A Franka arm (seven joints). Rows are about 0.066 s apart.
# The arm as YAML. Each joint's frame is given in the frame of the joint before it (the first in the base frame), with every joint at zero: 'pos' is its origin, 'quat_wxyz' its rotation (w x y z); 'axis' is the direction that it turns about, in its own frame. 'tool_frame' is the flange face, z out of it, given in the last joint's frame.
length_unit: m
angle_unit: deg
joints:
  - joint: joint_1
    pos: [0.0, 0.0, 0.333]
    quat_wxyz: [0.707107, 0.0, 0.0, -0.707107]
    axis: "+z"
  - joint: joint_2
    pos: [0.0, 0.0, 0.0]
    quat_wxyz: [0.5, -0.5, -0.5, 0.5]
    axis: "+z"
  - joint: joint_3
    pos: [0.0, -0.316, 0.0]
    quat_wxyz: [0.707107, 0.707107, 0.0, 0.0]
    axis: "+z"
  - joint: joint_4
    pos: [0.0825, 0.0, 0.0]
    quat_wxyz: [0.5, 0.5, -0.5, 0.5]
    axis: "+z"
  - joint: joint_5
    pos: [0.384, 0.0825, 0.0]
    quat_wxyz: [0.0, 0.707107, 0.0, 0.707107]
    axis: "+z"
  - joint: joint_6
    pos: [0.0, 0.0, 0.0]
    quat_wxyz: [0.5, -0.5, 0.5, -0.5]
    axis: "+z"
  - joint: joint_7
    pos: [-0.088, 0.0, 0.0]
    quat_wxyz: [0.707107, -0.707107, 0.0, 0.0]
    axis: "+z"
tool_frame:
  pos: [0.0, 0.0, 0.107]
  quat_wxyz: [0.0, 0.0, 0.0, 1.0]
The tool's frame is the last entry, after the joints.
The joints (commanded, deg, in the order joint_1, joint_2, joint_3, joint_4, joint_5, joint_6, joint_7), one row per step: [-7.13 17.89 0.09 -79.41 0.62 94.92 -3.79]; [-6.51 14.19 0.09 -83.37 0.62 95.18 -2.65]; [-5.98 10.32 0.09 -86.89 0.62 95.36 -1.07]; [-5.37 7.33 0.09 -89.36 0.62 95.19 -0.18]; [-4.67 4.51 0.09 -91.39 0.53 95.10 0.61]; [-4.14 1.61 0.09 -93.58 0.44 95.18 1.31]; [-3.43 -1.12 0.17 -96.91 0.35 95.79 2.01]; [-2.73 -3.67 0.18 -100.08 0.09 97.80 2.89]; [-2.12 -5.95 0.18 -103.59 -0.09 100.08 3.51]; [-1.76 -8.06 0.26 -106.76 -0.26 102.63 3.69]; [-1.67 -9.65 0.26 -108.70 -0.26 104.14 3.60]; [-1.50 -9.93 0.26 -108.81 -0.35 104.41 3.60]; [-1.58 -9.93 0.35 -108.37 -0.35 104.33 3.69]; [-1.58 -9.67 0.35 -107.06 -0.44 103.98 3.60]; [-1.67 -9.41 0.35 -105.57 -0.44 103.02 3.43]
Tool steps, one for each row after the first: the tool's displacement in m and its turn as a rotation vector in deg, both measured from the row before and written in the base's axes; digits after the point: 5 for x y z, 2 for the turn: [-0.01706 0.00903 0.00898 -0.05 0.02 -0.52]; [-0.01813 0.00778 0.01314 -0.12 -0.50 -1.05]; [-0.01459 0.00794 0.01085 -0.06 -0.34 -0.28]; [-0.01362 0.00829 0.01208 -0.17 -0.68 -0.08]; [-0.01440 0.00630 0.01106 -0.16 -0.77 -0.16]; [-0.01404 0.00853 -0.00008 -0.10 0.00 0.09]; [-0.01085 0.00695 0.00102 -0.33 -1.37 -0.15]; [-0.00993 0.00586 -0.00450 -0.21 -1.04 0.01]; [-0.00865 0.00414 -0.00321 -0.22 -1.48 0.29]; [-0.00684 0.00103 0.00046 -0.04 -1.16 0.19]; [-0.00087 0.00143 0.00205 -0.10 -0.44 0.19]; [0.00044 0.00014 0.00363 -0.01 -0.36 -0.08]; [0.00213 -0.00018 0.00827 -0.11 -0.70 0.10]; [0.00112 -0.00085 0.00873 -0.03 -0.27 0.07]
